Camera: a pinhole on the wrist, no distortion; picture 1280 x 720 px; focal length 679.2 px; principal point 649.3 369.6 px. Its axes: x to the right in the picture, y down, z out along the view. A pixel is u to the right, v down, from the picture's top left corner.
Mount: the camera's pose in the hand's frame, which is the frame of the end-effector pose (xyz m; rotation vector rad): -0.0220 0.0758 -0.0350 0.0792 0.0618 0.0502
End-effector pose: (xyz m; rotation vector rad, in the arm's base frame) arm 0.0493 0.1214 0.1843 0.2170 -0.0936 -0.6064
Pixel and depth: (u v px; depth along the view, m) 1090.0 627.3 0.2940
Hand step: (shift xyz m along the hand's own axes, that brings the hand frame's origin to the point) 0.1816 0.1741 0.2551
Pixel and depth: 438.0 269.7 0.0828
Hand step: -0.0418 0.0559 0.0479
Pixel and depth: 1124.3 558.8 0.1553
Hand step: 0.0941 0.1125 0.1165
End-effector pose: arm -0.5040 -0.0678 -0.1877 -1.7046 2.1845 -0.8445
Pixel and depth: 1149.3 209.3 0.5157
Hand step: 0.3951 -0.0654 0.4456
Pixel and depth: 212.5 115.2 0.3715
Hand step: -0.2299 -0.1041 0.3377
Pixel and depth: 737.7 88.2 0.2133
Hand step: 0.0235 -0.0273 0.1684
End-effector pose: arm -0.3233 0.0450 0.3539 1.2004 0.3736 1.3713
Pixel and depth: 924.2 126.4 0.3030
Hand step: 0.1247 -0.0493 0.2504
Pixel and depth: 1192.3 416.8 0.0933
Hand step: 0.0580 0.0789 0.0539
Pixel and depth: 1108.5 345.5 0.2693
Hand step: 0.1771 0.0550 0.2213
